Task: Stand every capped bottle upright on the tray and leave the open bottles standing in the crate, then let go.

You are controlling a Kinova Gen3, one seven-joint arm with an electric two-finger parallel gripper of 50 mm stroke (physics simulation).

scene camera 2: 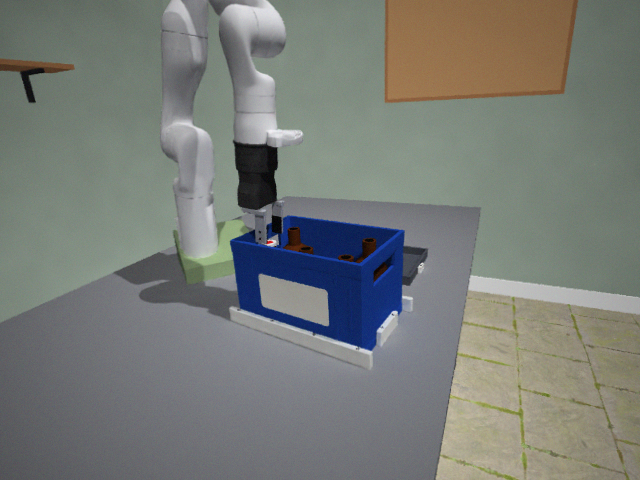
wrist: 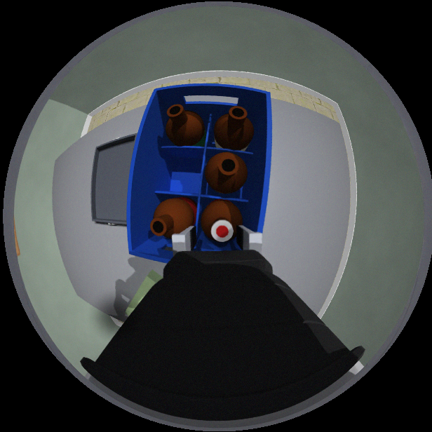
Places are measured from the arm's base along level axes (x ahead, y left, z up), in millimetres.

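Pixels of known places: gripper, fingertip midpoint: (scene camera 2: pixel 269 237); arm's base, link origin: (scene camera 2: pixel 201 248).
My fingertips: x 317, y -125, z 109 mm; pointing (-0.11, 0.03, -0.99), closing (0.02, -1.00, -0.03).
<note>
Ahead of a thing's pixels: the offset from my fingertips to its top centre. "spot": to the spot under its first point.
The blue crate {91 mm ahead, 27 mm left, 5 mm up} (scene camera 2: pixel 248 273) (wrist: pixel 141 210) holds several brown bottles, upright in separate compartments. The capped bottle {2 mm ahead, 7 mm right, 8 mm down} (scene camera 2: pixel 269 242) (wrist: pixel 220 210) has a white cap with a red centre and stands in the near right compartment in the wrist view. Open bottles show in the wrist view: one (wrist: pixel 172 216) beside it on the left, one (wrist: pixel 226 176) in the middle right, and two (wrist: pixel 184 130) (wrist: pixel 234 132) at the far end. My gripper (scene camera 2: pixel 269 237) (wrist: pixel 216 234) is open and points down, its fingers on either side of the cap. The dark grey tray {spot: 202 mm ahead, 376 mm left, 165 mm down} (scene camera 2: pixel 413 258) (wrist: pixel 112 185) bears no bottle in the wrist view.
White strips {spot: 98 mm ahead, 78 mm right, 147 mm down} (scene camera 2: pixel 299 334) lie along the crate's base. The tray stands beyond the crate in the scene view. The arm's green base plate (scene camera 2: pixel 206 269) (wrist: pixel 142 294) is beside the crate. The crate's walls rise around the bottles, and dividers (wrist: pixel 180 147) separate the compartments.
</note>
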